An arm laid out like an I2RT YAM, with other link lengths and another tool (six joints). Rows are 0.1 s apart.
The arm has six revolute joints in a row. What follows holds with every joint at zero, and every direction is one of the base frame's.
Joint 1 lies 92.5 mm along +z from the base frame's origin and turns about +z.
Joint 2 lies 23.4 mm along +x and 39.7 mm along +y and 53.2 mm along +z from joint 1 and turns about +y.
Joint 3 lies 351.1 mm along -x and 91.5 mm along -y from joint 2 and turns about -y.
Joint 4 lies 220.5 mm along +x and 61.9 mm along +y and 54.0 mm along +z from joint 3 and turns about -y.
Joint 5 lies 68.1 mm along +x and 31.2 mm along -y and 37.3 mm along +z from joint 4 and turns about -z.
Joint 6 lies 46.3 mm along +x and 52.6 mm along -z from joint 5 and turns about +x.
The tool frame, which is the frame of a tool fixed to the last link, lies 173.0 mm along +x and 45.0 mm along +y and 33.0 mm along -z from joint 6; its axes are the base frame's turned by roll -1.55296, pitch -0.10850 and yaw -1.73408 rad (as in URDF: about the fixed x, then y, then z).
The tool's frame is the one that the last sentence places.
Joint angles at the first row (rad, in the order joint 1, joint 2, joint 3, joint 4, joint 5, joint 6):
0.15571, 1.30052, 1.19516, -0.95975, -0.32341, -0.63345
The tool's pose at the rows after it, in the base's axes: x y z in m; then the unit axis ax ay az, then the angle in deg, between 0 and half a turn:
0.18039, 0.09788, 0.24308, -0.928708, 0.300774, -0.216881, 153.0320
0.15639, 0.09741, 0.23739, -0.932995, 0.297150, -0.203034, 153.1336
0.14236, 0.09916, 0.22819, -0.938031, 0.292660, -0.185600, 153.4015
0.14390, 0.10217, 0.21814, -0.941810, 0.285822, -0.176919, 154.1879
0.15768, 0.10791, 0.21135, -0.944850, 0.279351, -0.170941, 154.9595
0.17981, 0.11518, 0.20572, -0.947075, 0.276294, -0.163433, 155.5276
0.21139, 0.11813, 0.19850, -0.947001, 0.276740, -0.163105, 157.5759
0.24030, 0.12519, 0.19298, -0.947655, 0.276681, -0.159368, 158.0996
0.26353, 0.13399, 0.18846, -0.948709, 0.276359, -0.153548, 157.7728
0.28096, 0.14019, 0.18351, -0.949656, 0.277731, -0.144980, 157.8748
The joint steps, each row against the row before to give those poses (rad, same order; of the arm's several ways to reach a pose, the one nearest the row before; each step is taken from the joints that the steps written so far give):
0.01475, -0.08404, -0.05027, -0.04112, -0.00559, 0.00530
0.01182, -0.04872, -0.04165, -0.03091, -0.00766, 0.00083
0.01709, -0.01488, -0.04161, -0.00351, -0.00699, 0.00295
0.02974, 0.02083, -0.02909, 0.03330, 0.01331, 0.00994
0.02735, 0.05654, 0.00171, 0.04226, 0.01433, 0.00925
0.01035, 0.08416, 0.02556, 0.04178, 0.00360, 0.00086
0.00423, 0.10596, 0.05502, 0.03141, 0.03137, -0.00125
-0.00033, 0.09625, 0.05982, 0.02477, 0.00359, -0.00226
0.00007, 0.07863, 0.05424, 0.01755, -0.01102, -0.00028
-0.00089, 0.06673, 0.05020, 0.00121, -0.00752, 0.00084

